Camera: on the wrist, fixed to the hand. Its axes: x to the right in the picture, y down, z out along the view.
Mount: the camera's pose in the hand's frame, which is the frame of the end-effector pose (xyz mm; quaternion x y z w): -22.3 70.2 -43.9 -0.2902 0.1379 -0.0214 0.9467
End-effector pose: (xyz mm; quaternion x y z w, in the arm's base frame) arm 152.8 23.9 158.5 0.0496 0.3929 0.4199 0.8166
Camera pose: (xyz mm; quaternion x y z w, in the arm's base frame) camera 69.8 41.9 170.6 -0.2563 0.3638 0.5009 0.7423
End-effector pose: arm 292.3 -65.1 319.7 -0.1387 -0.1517 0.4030 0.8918
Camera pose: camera 247.5 -42.9 250.0 -0.4425 -0.1406 0.2993 0.8336
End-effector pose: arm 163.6 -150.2 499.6 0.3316 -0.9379 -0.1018 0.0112
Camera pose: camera 141.4 -91.0 557.5 0.3448 -0.8497 -0.3231 0.2340
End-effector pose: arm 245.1 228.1 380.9 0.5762 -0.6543 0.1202 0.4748
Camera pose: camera 202.8 294.9 414.2 0.4051 -0.5765 -0.0068 0.7095
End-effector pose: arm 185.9 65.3 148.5 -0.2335 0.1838 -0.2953 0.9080
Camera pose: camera 179.9 115.6 79.3 -0.4478 0.3799 -0.2779 0.7602
